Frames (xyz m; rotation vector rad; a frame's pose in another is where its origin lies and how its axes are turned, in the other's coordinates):
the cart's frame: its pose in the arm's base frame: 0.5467 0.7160 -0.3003 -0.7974 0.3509 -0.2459
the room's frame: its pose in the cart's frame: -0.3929 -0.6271 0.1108 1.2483 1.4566 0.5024
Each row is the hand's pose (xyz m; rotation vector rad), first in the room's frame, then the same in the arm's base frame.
Working: the room's frame: its pose in the arm's base frame: 0.1793 0.5003 0.3148 0.8563 1.5307 -0.4617

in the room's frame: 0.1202 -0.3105 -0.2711 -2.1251 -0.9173 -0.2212
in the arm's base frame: -0.2282 0.5268 0.1823 -1.0805 0.5216 0.6258
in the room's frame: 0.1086 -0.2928 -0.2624 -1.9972 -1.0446 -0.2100
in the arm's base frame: -0.2097 0.5290 0.1956 -1.0087 0.4609 0.5081
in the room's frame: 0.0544 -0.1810 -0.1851 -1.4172 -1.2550 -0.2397
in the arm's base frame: -0.0770 0.5315 0.2571 -0.6869 0.4388 0.0496
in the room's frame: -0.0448 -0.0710 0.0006 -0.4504 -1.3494 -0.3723
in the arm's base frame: 0.1255 0.4431 0.3445 -0.1797 0.4498 -0.7132
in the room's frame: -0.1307 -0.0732 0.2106 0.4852 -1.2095 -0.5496
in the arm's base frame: 0.2615 0.2683 0.3936 0.3132 0.4718 -1.4738
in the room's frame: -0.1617 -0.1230 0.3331 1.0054 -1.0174 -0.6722
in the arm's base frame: 0.3055 0.1398 0.3945 0.5965 0.5002 -1.9218
